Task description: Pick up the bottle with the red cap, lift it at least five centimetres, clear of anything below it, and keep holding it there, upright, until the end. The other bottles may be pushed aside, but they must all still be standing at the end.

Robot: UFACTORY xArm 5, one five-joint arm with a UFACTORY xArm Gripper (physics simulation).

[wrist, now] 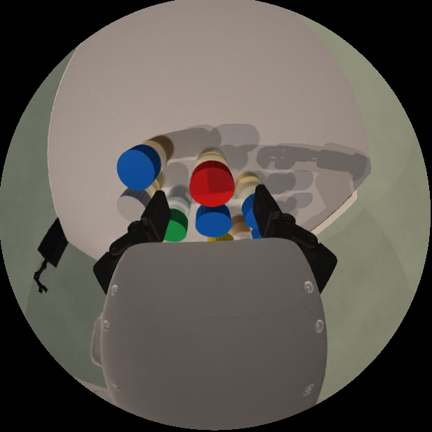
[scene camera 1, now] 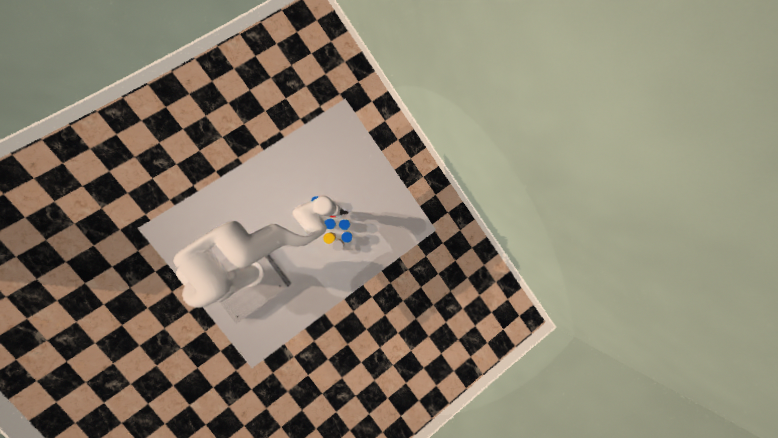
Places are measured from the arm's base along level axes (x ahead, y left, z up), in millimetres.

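Pixels of known places: arm's base at its link origin: point(scene camera 1: 250, 273).
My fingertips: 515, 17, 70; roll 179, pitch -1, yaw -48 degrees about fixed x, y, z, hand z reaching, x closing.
Note:
Ahead of a thing's pixels: the offset from my fingertips to its top centre, as dx, dy, dz.
The red-capped bottle point(wrist: 212, 184) stands upright in the middle of the wrist view, its pale body showing beyond the cap; a sliver of its cap {-5, -7, -32} point(scene camera 1: 332, 216) shows beside the arm's wrist in the scene view. My gripper point(wrist: 210, 199) point(scene camera 1: 343, 211) is open and empty. In the wrist view its two black fingers appear left and right of the red cap, with a gap on both sides; their height relative to the cap is hard to tell. A blue-capped bottle point(wrist: 213, 221) is right beside the red one, on the gripper-body side.
A green-capped bottle point(wrist: 176, 226) shows by the left finger and a blue-capped one point(wrist: 250, 212) by the right finger. Farther left are another blue cap point(wrist: 139, 167) and a grey cap point(wrist: 132, 204). A yellow cap {-100, -104, -32} point(wrist: 220, 238) point(scene camera 1: 328, 238) is partly hidden in the wrist view.

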